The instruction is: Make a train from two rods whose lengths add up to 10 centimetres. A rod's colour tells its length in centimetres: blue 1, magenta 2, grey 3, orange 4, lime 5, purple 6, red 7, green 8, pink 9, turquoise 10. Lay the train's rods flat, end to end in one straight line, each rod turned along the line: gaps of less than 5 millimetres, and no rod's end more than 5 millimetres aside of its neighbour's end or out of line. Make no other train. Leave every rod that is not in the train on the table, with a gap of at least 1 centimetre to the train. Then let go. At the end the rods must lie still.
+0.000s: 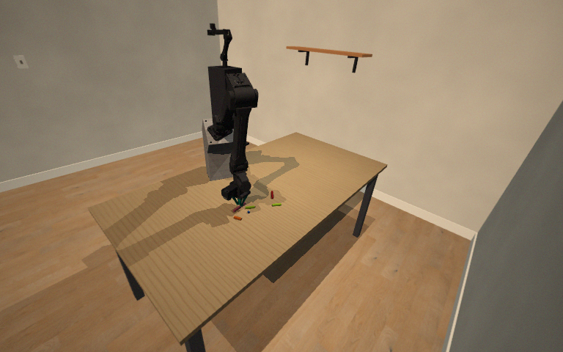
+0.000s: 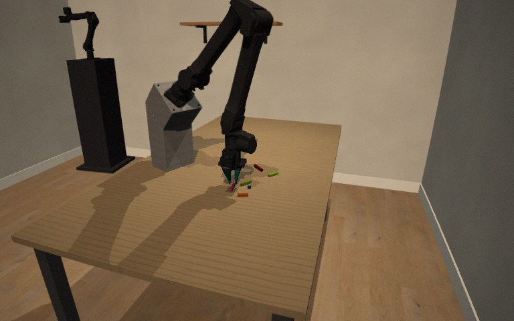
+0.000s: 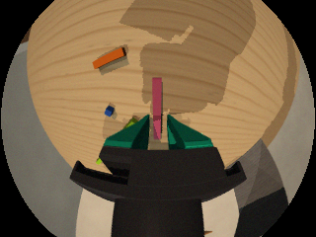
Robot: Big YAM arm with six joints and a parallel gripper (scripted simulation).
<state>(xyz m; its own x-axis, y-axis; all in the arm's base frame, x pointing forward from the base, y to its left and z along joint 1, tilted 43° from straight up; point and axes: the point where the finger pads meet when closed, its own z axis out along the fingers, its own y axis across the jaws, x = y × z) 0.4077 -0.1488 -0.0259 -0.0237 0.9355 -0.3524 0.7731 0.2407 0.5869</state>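
My gripper is now 10 mm above the pink rod. From my hand the other things lie so: orange rod 60 mm ahead, 80 mm to the right, 10 mm below; blue rod 70 mm ahead, 10 mm to the right, 10 mm below; red rod 70 mm ahead, 200 mm to the left, 10 mm below.
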